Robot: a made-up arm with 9 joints. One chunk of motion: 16 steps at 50 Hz.
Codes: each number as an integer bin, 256 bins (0 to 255) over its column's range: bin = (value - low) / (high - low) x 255, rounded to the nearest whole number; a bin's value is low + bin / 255 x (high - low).
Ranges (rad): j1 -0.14..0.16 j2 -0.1..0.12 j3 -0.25..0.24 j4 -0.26..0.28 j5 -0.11..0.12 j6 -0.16..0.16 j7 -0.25..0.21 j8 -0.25..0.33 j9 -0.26..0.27
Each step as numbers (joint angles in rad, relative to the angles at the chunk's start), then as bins.
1 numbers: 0.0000 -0.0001 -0.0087 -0.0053 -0.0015 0.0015 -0.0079 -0.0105 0.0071
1 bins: 119 116 126 120 120 129 134 105 129
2 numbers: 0.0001 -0.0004 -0.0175 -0.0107 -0.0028 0.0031 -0.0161 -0.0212 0.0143
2 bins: 119 115 121 118 119 130 130 101 132
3 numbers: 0.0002 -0.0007 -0.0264 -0.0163 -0.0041 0.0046 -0.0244 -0.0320 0.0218
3 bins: 119 115 116 115 117 131 125 96 136
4 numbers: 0.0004 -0.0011 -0.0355 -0.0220 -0.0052 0.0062 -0.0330 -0.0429 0.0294
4 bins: 119 115 112 112 116 132 120 91 139
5 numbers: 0.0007 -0.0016 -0.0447 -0.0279 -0.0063 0.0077 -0.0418 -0.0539 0.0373
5 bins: 120 114 107 110 115 134 115 86 143
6 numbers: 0.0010 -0.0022 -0.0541 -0.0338 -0.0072 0.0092 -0.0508 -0.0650 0.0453
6 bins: 120 113 102 107 114 135 110 81 147
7 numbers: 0.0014 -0.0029 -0.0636 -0.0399 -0.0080 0.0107 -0.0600 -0.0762 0.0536
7 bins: 120 113 97 104 113 136 105 76 151
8 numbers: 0.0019 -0.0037 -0.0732 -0.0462 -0.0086 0.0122 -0.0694 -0.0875 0.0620
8 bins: 121 112 92 101 112 137 100 71 155
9 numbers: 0.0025 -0.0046 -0.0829 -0.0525 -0.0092 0.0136 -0.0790 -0.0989 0.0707
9 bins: 121 111 87 98 112 138 95 66 159
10 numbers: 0.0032 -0.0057 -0.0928 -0.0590 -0.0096 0.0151 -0.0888 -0.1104 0.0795
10 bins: 122 109 82 95 111 140 89 61 163
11 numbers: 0.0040 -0.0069 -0.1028 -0.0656 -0.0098 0.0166 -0.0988 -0.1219 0.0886
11 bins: 122 108 77 92 111 141 84 56 168
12 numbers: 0.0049 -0.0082 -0.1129 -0.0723 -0.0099 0.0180 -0.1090 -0.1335 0.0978
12 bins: 123 106 71 89 111 142 78 51 172
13 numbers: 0.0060 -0.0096 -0.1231 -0.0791 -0.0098 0.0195 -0.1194 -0.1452 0.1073
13 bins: 124 105 66 85 111 143 72 46 177
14 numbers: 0.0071 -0.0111 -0.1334 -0.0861 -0.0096 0.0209 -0.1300 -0.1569 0.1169
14 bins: 125 103 61 82 111 144 67 41 181
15 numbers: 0.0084 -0.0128 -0.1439 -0.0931 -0.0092 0.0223 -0.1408 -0.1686 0.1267
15 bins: 126 101 55 79 112 145 61 36 186
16 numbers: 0.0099 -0.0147 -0.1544 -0.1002 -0.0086 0.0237 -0.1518 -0.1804 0.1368
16 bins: 127 99 50 75 112 146 54 31 191
